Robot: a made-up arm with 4 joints. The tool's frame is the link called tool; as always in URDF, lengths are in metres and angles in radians. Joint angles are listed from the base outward.
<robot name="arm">
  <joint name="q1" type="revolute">
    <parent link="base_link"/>
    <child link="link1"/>
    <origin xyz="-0.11 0.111 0.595" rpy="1.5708 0 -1.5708"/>
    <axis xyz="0 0 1"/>
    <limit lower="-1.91" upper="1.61"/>
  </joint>
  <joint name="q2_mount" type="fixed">
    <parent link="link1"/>
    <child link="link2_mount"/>
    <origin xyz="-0.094 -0.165 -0.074" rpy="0 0 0"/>
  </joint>
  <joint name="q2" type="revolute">
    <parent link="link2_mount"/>
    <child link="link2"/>
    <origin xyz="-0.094 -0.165 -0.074" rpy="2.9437 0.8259 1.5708"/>
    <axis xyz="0 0 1"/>
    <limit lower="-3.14" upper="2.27"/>
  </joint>
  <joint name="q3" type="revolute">
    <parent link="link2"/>
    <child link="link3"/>
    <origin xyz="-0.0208 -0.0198 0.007" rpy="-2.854 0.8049 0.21"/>
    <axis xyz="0 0 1"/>
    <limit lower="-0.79" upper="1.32"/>
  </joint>
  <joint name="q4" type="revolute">
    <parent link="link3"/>
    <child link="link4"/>
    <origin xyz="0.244 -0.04 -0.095" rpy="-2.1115 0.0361 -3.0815"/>
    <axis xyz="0 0 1"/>
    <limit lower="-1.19" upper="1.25"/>
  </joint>
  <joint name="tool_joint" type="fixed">
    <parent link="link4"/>
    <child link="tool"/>
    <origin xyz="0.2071 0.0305 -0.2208" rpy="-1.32 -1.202 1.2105"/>
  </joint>
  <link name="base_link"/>
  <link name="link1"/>
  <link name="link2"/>
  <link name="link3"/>
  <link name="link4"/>
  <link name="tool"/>
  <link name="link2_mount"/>
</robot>
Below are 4 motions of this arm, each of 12 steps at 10 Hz.
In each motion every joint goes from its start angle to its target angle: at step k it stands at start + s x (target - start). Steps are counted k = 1, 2, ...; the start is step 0. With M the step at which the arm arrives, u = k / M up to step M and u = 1 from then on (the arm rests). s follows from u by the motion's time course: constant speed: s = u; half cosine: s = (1 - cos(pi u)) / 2; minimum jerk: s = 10 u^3 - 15 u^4 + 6 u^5.
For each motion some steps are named. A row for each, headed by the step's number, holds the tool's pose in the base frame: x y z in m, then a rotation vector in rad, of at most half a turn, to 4 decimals.
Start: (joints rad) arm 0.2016 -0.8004 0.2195 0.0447
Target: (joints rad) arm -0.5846 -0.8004 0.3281 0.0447
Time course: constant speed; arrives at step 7
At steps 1, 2, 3, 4, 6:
1: -0.0476 0.3717 0.1288 -0.8911 -0.1234 -0.0634
2: -0.0474 0.4209 0.1589 -0.7913 -0.1280 -0.0679
3: -0.0473 0.4667 0.1942 -0.6916 -0.1325 -0.0731
4: -0.0471 0.5084 0.2344 -0.5919 -0.1368 -0.0792
6: -0.0466 0.5778 0.3271 -0.3927 -0.1445 -0.0936

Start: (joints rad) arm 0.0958 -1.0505 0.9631 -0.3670
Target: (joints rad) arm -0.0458 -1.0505 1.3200 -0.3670
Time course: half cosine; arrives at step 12
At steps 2, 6, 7, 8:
2: -0.0666 0.2140 0.1498 -1.9217 -0.6740 0.0251
6: -0.0565 0.2265 0.1551 -1.9554 -0.8011 0.0053
7: -0.0533 0.2303 0.1572 -1.9652 -0.8390 -0.0021
8: -0.0502 0.2338 0.1593 -1.9742 -0.8742 -0.0097

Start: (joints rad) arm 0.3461 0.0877 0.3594 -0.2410
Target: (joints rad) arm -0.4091 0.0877 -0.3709 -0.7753
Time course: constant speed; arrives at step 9
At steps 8, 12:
8: -0.0747 0.4566 0.4204 0.0043 0.7550 -0.5257
12: -0.0847 0.4546 0.4526 0.1104 0.8244 -0.4443

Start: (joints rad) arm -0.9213 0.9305 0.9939 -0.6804
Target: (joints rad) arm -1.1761 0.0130 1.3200 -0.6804
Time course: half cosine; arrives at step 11
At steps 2, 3, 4, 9, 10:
2: 0.0207 0.5833 0.6878 -0.1587 1.2332 -0.8481
3: 0.0106 0.5899 0.6911 -0.2298 1.1695 -0.8288
4: -0.0026 0.5970 0.6941 -0.3173 1.0838 -0.8066
9: -0.0662 0.6065 0.6906 -0.7066 0.5744 -0.7426
10: -0.0708 0.6051 0.6888 -0.7373 0.5223 -0.7415

